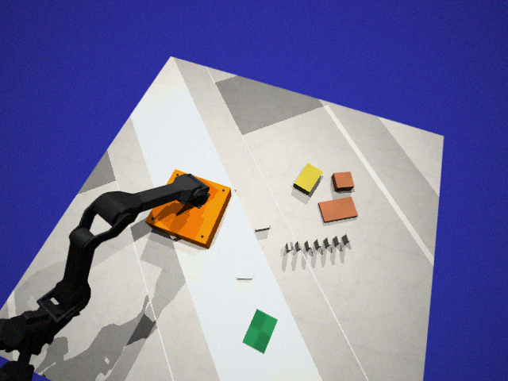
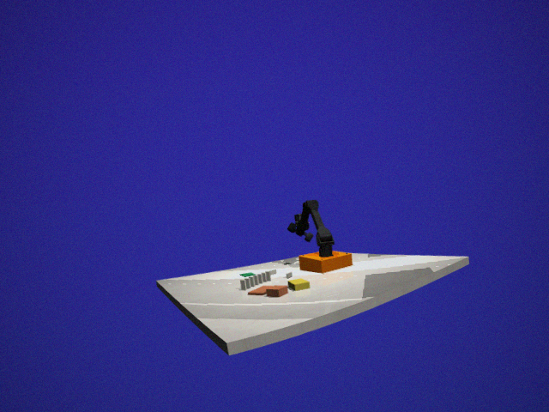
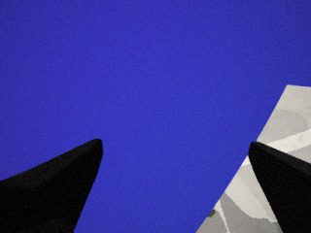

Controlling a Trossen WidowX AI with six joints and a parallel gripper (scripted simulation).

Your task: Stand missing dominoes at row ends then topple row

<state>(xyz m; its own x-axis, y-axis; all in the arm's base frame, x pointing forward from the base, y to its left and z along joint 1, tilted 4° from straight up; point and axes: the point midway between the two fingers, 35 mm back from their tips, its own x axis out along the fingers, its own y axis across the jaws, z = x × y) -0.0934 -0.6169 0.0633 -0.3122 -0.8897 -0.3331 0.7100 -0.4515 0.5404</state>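
The flat green piece is 51 cm ahead of my gripper tip, 40 cm to the left of it and 16 cm below it. From my gripper tip the other things lie so: yellow block 40 cm ahead, 94 cm to the left, 15 cm below; brown block 52 cm ahead, 100 cm to the left, 15 cm below; flat orange block 55 cm ahead, 90 cm to the left, 16 cm below.
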